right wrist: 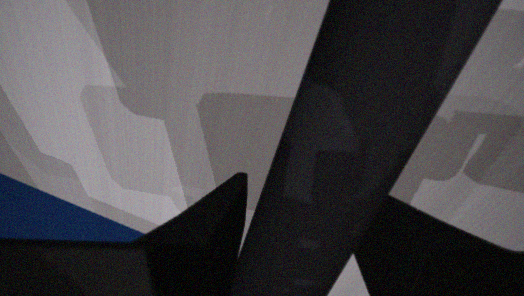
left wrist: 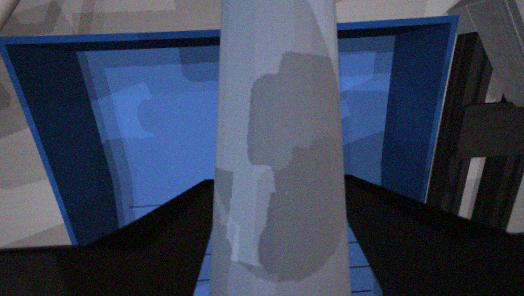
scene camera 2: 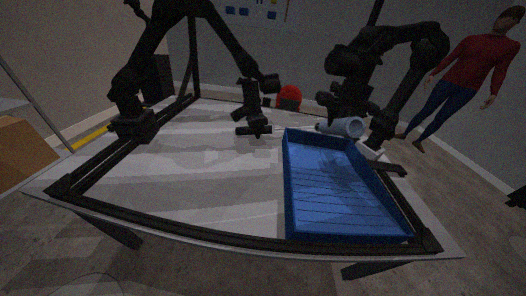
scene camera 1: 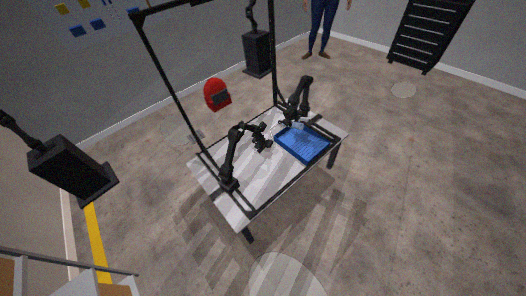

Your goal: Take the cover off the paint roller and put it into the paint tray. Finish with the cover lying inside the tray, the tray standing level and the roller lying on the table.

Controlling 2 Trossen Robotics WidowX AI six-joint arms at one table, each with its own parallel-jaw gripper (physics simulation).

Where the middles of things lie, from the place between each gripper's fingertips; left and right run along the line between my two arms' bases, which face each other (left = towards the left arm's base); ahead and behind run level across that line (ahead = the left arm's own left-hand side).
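Labels:
The blue paint tray [scene camera 2: 331, 194] is 30 mm to the right of my left hand, 110 mm ahead of it and 100 mm below it, and the roller cover [scene camera 2: 354, 127] is right at my left hand.
From my right hand, the roller cover is 90 mm ahead, 130 mm above and 250 mm to the left, while the blue paint tray is 200 mm ahead of that same right hand, 20 mm above it and 220 mm to the left of it.

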